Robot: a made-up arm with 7 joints.
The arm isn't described. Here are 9 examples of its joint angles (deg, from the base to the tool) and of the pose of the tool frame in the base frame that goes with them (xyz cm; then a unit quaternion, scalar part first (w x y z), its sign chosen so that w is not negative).
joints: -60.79 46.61 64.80 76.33 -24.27 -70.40 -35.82
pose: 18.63 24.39 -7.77 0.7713 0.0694 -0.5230 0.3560
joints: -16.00 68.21 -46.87 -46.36 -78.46 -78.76 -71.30
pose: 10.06 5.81 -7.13 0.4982 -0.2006 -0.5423 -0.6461
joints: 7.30 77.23 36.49 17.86 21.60 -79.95 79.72
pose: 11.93 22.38 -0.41 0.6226 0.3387 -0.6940 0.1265
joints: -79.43 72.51 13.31 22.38 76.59 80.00 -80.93
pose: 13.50 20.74 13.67 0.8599 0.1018 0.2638 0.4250
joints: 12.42 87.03 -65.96 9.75 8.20 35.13 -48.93
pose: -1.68 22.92 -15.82 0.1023 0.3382 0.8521 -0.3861
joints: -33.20 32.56 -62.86 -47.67 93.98 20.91 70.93
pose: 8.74 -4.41 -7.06 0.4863 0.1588 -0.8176 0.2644
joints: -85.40 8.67 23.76 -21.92 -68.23 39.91 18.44
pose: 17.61 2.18 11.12 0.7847 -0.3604 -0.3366 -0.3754
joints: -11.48 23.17 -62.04 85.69 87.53 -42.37 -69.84
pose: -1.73 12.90 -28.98 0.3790 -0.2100 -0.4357 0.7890
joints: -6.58 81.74 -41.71 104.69 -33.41 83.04 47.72
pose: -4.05 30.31 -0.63 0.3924 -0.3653 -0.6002 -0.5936
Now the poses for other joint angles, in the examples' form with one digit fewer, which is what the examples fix.
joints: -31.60 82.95 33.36 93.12 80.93 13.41 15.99
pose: 5.0 33.3 -3.1 0.290 0.683 0.552 0.382
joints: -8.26 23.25 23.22 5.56 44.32 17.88 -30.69
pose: 13.8 16.5 -16.0 0.821 0.433 0.372 0.008
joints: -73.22 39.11 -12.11 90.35 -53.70 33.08 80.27
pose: 25.8 16.2 -11.8 0.520 0.094 0.459 0.714
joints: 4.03 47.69 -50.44 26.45 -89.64 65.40 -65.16
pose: -1.4 11.8 -24.6 0.255 -0.686 0.646 -0.218
